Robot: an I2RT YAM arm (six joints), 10 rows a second.
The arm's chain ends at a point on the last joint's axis. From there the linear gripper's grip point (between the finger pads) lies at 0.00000 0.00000 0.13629 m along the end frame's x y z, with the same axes.
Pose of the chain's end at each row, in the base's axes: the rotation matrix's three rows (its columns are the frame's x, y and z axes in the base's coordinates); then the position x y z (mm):
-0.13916 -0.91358 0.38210; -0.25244 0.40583 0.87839; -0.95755 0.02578 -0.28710; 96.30 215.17 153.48
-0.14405 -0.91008 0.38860; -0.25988 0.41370 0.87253; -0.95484 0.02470 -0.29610; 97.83 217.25 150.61
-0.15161 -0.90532 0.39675; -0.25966 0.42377 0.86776; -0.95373 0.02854 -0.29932; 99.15 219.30 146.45
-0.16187 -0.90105 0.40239; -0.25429 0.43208 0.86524; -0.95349 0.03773 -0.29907; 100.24 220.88 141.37
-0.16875 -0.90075 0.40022; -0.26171 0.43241 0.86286; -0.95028 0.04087 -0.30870; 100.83 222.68 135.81
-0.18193 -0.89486 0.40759; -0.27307 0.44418 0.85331; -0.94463 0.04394 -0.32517; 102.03 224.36 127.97
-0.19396 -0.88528 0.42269; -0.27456 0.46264 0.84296; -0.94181 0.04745 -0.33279; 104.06 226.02 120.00
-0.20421 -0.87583 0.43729; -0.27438 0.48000 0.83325; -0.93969 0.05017 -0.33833; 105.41 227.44 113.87
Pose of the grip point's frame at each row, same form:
-0.13916 -0.91358 0.38210; -0.25244 0.40583 0.87839; -0.95755 0.02578 -0.28710; 148.38 334.89 114.35
-0.14405 -0.91008 0.38860; -0.25988 0.41370 0.87253; -0.95484 0.02470 -0.29610; 150.79 336.17 110.25
-0.15161 -0.90532 0.39675; -0.25966 0.42377 0.86776; -0.95373 0.02854 -0.29932; 153.22 337.57 105.66
-0.16187 -0.90105 0.40239; -0.25429 0.43208 0.86524; -0.95349 0.03773 -0.29907; 155.08 338.80 100.61
-0.16875 -0.90075 0.40022; -0.26171 0.43241 0.86286; -0.95028 0.04087 -0.30870; 155.38 340.28 93.74
-0.18193 -0.89486 0.40759; -0.27307 0.44418 0.85331; -0.94463 0.04394 -0.32517; 157.58 340.66 83.65
-0.19396 -0.88528 0.42269; -0.27456 0.46264 0.84296; -0.94181 0.04745 -0.33279; 161.67 340.91 74.64
-0.20421 -0.87583 0.43729; -0.27438 0.48000 0.83325; -0.93969 0.05017 -0.33833; 165.01 341.00 67.76

